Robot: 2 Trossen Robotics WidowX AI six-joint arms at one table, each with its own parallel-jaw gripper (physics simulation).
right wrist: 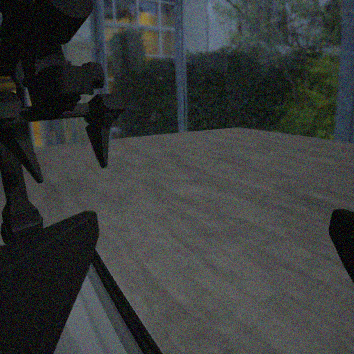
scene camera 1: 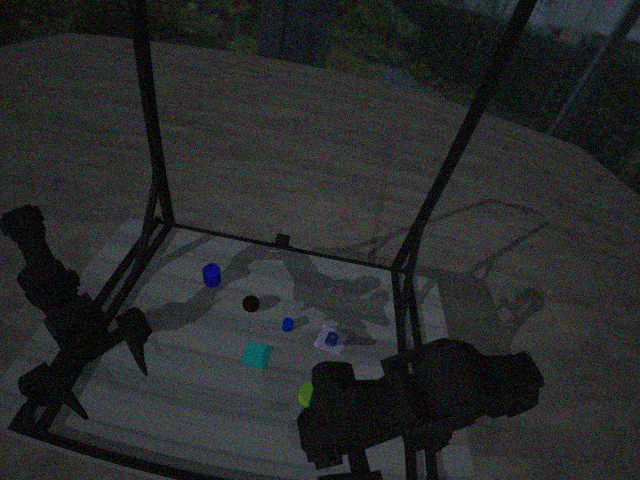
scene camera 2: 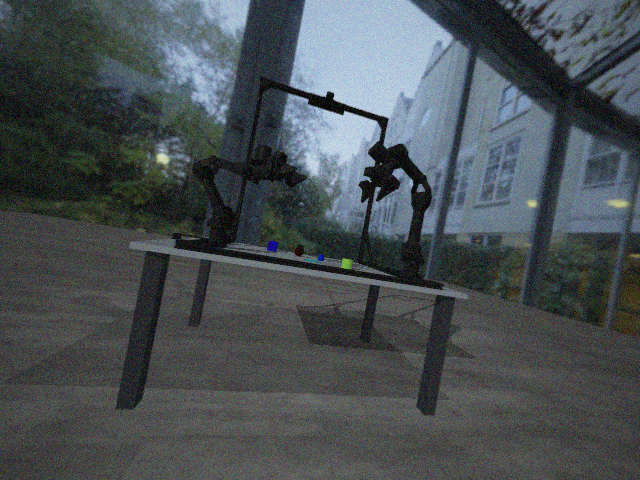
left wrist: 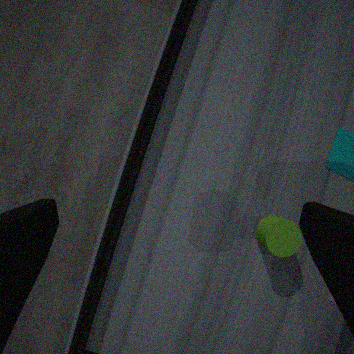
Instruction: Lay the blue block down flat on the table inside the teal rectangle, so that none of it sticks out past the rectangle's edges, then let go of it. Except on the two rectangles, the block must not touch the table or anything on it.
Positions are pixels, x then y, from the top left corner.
Labels:
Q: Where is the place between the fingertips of the left gripper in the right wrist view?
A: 74,174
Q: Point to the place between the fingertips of the right gripper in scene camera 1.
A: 117,395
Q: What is the right gripper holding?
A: Nothing.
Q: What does the green cylinder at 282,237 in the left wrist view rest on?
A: The table.

